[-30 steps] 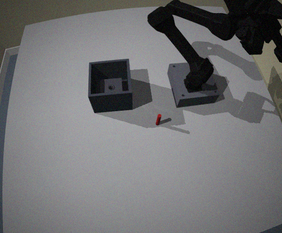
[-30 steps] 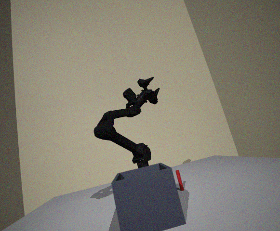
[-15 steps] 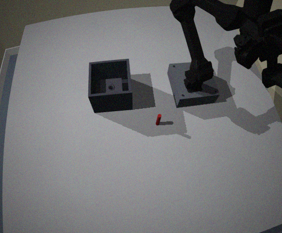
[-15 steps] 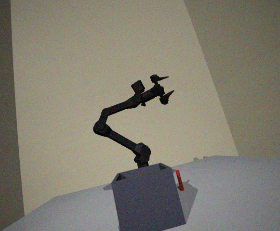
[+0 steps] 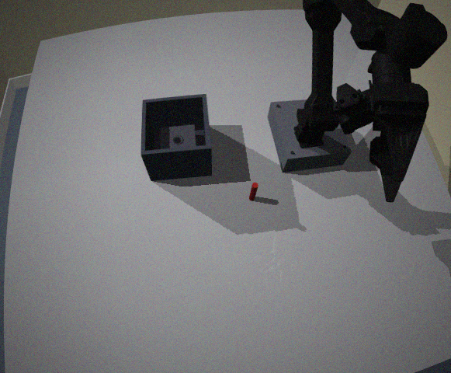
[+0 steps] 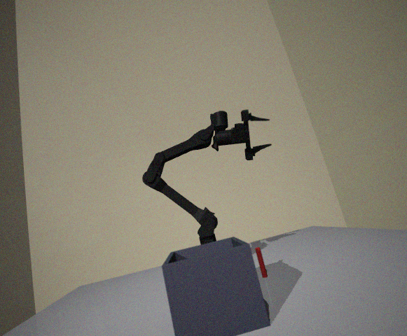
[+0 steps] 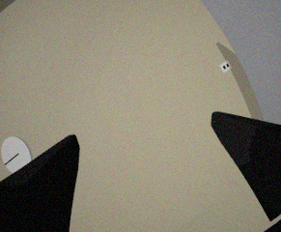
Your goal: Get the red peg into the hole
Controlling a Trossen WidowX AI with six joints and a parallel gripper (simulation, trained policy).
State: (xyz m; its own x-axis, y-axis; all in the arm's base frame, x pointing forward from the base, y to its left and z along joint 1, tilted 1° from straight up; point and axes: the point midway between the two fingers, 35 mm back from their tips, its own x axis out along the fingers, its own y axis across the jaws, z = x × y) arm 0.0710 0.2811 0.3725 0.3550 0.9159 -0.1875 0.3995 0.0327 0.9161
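Now: the red peg 40 cm below my gripper tip, 20 cm to the right of it and 9 cm ahead of it. From my gripper tip the other things lie so: light grey plate: 40 cm below, 36 cm to the right, 25 cm ahead.
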